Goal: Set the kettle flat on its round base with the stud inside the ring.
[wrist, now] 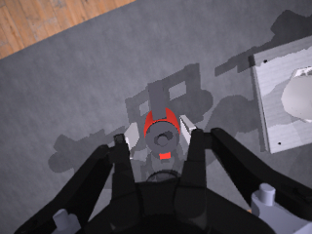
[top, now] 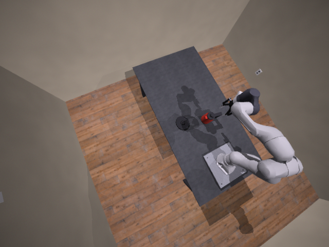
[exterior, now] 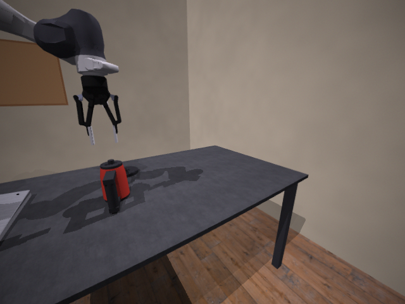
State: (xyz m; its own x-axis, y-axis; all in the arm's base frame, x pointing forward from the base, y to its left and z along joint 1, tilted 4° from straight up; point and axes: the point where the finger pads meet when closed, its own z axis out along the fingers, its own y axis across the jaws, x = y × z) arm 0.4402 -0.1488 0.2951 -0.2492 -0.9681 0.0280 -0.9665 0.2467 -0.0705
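Now: the kettle 10 mm ahead of my hand, 30 mm to the left of it and 200 mm below it. Also, from my hand: round dark base 120 mm ahead, 320 mm to the left, 280 mm below.
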